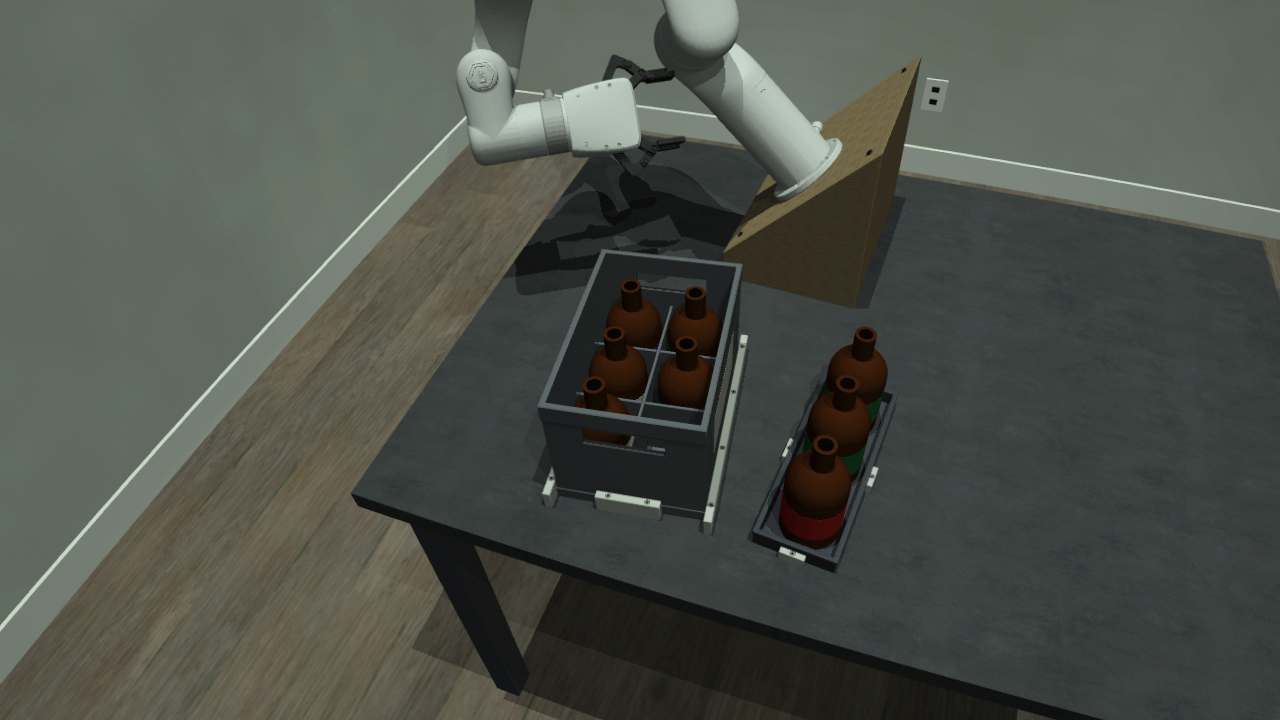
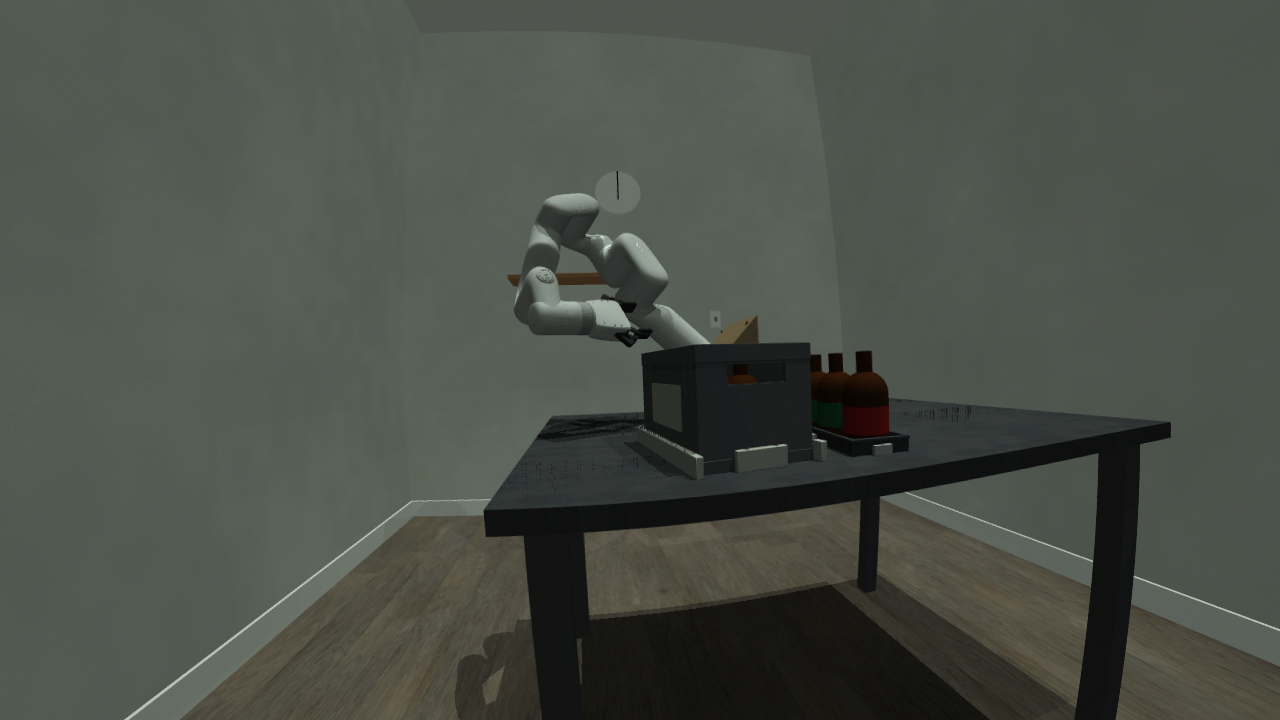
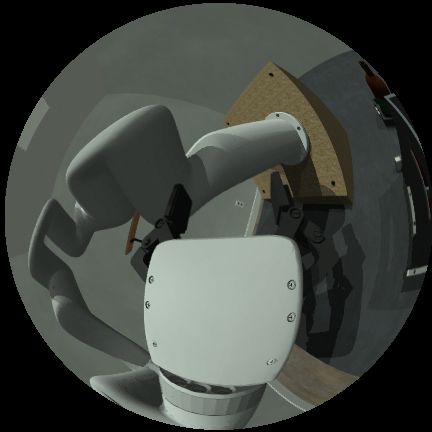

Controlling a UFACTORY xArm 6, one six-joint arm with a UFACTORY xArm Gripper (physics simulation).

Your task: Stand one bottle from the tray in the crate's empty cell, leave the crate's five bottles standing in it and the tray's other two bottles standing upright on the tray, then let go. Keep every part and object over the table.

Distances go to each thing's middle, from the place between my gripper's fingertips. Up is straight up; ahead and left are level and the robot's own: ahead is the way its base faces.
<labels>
My gripper is now 43 cm short of the red-labelled bottle [image 1: 817, 485], 31 cm to the right of it and 18 cm above it.
</labels>
